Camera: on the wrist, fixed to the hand. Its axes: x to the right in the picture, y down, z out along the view.
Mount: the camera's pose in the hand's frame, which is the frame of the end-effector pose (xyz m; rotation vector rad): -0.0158 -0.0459 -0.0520 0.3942 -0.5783 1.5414
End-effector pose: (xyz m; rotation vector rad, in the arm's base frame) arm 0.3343 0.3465 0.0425 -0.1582 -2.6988 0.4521
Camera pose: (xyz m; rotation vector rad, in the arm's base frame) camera 0.3676 0.3156 0.0972 1.7174 1.7288 -1.1798
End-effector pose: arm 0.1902 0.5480 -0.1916 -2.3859 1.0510 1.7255
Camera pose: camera 0.2551 0.5716 -0.1744 0.3843 -2.4030 -1.4562
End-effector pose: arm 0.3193 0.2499 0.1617 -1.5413 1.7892 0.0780
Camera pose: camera 0.3332 0.2245 0.2267 0.3648 1.8834 0.7480
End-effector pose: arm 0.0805 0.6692 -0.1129 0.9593 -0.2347 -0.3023
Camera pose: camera 0.0760 0.6899 -0.1808 0.8042 -1.4924 0.9391
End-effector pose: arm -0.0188 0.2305 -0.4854 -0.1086 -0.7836 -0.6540
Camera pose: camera -0.0216 0.1849 -0.5399 -0.4852 -1.0908 1.0352
